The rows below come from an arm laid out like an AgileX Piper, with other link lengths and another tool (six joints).
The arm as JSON. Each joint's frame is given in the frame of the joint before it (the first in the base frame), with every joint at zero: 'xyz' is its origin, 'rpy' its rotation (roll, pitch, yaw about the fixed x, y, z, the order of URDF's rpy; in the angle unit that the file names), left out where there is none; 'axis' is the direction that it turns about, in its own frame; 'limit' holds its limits. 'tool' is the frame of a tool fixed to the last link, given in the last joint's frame.
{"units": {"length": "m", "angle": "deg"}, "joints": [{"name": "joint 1", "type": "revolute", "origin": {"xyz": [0.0, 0.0, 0.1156]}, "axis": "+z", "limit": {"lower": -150.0, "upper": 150.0}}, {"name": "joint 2", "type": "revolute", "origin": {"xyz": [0.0, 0.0, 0.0], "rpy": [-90.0, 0.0, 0.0]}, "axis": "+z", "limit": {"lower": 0.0, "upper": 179.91}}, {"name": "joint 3", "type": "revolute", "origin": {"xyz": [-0.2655, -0.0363, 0.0]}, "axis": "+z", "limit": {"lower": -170.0, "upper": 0.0}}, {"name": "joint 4", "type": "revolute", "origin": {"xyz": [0.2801, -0.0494, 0.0], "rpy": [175.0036, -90.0, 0.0]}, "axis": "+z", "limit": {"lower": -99.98, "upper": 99.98}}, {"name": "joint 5", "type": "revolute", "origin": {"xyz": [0.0, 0.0, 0.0], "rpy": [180.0, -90.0, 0.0]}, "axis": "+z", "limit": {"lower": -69.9, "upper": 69.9}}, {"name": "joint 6", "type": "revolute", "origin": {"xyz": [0.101, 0.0, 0.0], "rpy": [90.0, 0.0, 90.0]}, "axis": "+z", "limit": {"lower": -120.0, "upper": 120.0}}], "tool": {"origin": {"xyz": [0.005, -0.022, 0.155], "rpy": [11.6, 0.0, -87.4]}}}
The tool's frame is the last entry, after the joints.
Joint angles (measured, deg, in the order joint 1, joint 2, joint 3, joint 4, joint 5, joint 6), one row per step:
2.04 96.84 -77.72 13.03 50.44 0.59
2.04 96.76 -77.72 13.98 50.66 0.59
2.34 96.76 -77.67 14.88 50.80 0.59
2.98 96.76 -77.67 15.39 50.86 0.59
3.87 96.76 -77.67 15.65 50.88 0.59
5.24 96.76 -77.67 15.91 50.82 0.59
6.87 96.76 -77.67 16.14 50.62 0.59
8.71 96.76 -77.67 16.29 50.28 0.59
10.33 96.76 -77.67 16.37 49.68 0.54
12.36 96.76 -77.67 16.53 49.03 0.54
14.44 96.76 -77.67 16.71 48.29 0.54
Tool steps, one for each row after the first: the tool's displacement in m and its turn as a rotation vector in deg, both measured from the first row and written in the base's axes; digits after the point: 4 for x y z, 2 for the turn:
-0.0009 0.0034 0.0007 0.93 0.17 -0.18
-0.0020 0.0090 0.0005 1.80 0.39 -0.07
-0.0028 0.0159 0.0007 2.30 0.48 0.46
-0.0038 0.0238 0.0008 2.54 0.53 1.30
-0.0053 0.0354 0.0011 2.79 0.52 2.59
-0.0068 0.0488 0.0015 3.01 0.38 4.11
-0.0086 0.0635 0.0022 3.16 0.11 5.83
-0.0092 0.0763 0.0033 3.24 -0.43 7.33
-0.0111 0.0925 0.0046 3.44 -0.98 9.16
-0.0133 0.1092 0.0061 3.69 -1.61 11.01

